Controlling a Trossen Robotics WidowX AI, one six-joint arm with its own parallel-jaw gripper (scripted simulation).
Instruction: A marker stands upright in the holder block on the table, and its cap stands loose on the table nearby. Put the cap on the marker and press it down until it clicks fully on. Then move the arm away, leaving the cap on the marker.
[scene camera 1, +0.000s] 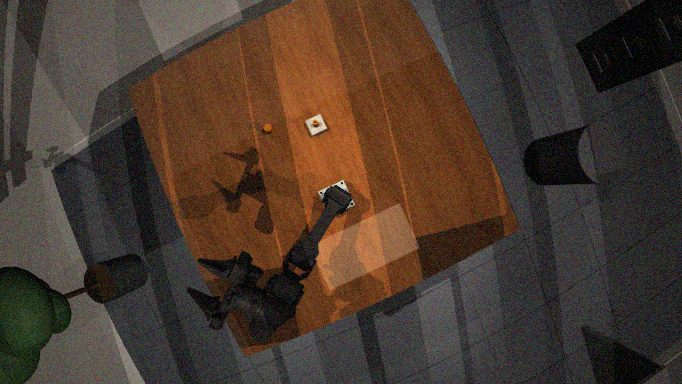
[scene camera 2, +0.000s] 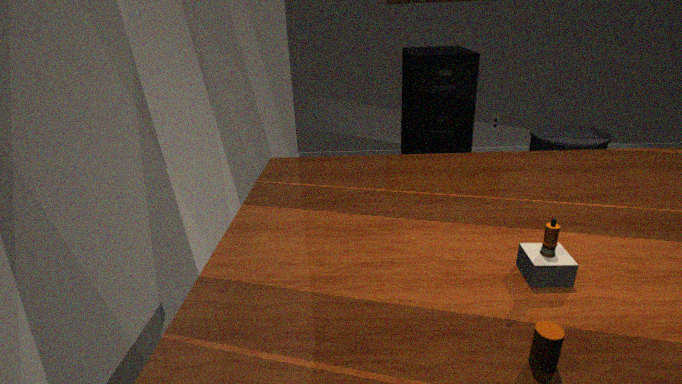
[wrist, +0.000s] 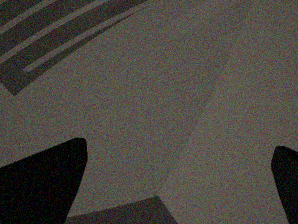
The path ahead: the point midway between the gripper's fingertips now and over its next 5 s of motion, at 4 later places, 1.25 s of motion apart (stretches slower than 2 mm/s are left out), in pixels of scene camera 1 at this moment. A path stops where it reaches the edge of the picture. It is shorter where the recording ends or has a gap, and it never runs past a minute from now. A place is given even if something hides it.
The gripper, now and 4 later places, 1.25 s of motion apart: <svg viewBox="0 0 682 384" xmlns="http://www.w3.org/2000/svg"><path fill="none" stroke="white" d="M192 274L252 113L239 66L265 125L268 128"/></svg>
